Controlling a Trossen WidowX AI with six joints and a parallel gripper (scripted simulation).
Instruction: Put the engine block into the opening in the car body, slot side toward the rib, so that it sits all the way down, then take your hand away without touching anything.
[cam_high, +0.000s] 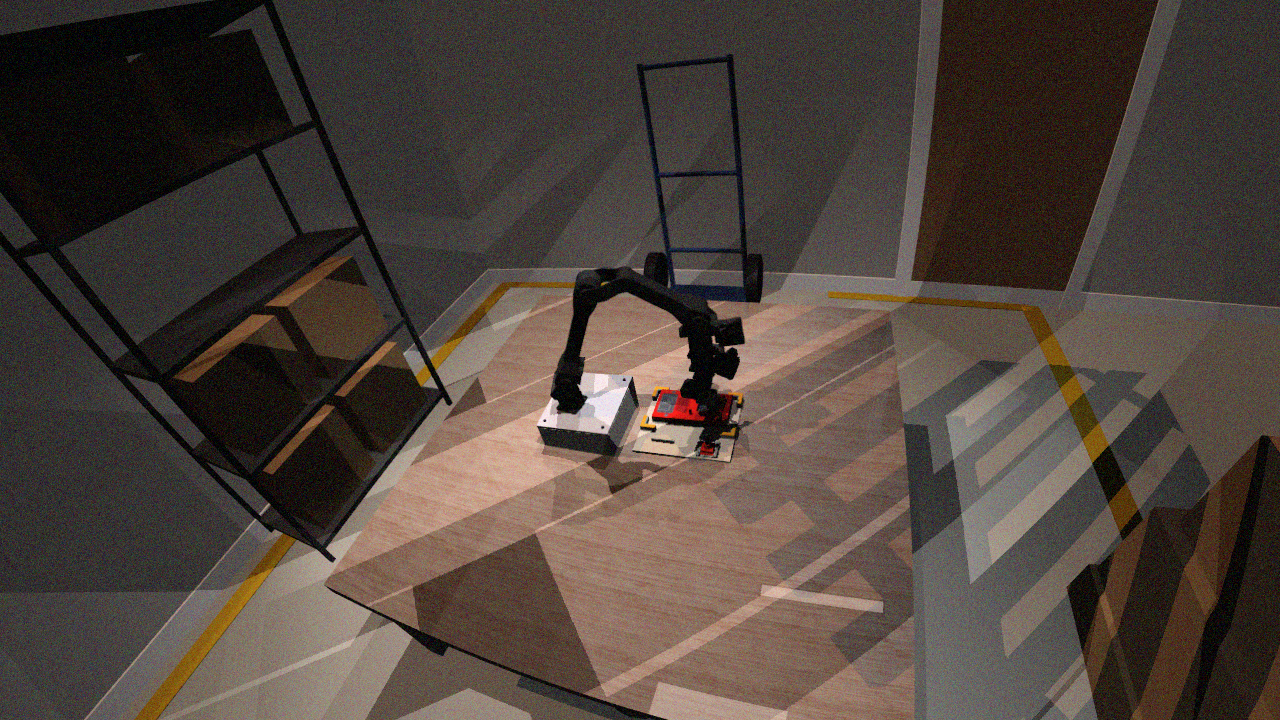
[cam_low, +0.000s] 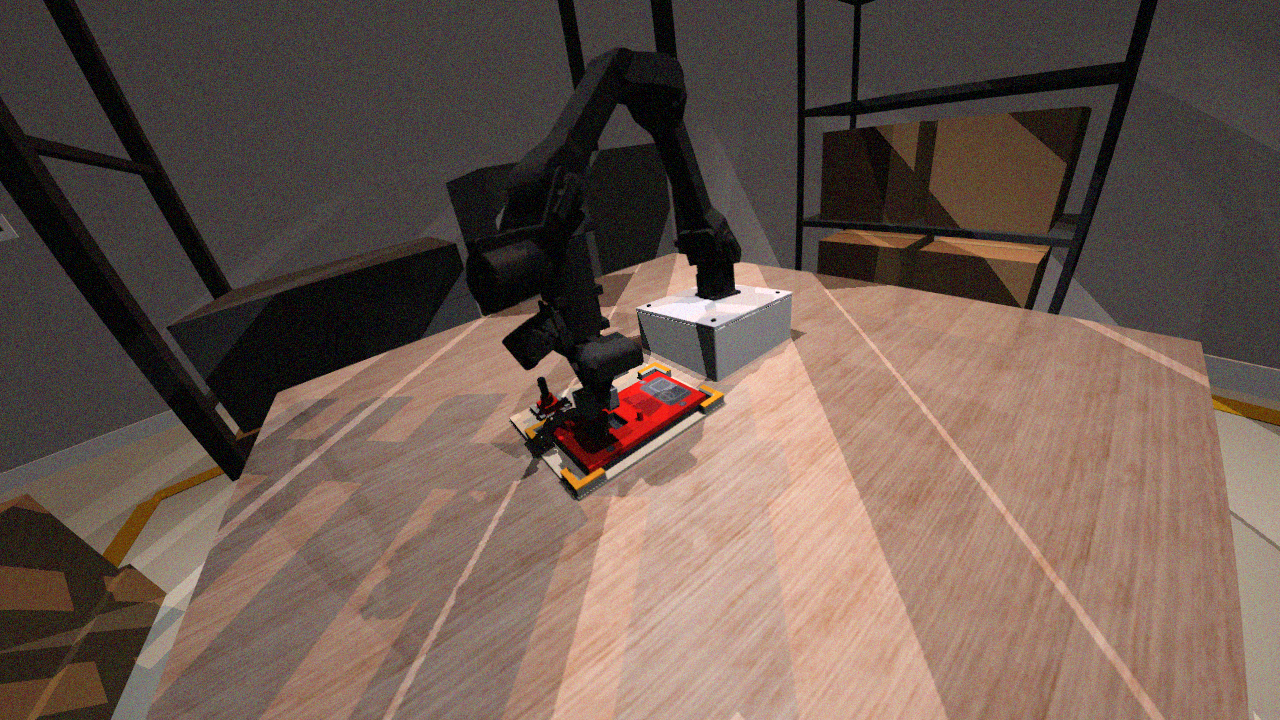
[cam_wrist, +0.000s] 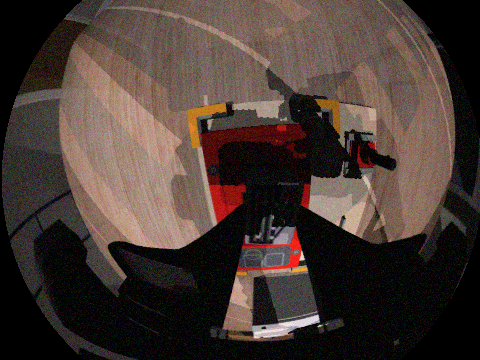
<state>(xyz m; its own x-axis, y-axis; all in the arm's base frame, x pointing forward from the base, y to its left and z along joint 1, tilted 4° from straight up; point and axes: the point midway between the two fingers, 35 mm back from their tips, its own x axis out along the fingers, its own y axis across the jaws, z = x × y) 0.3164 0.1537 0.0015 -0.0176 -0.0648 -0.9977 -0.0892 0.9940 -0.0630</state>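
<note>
The dark post is 12 cm to the right of my gripper tip, 5 cm ahead of it and 4 cm below it. From my gripper tip the other things lie so: grey engine block 1 cm below.
</note>
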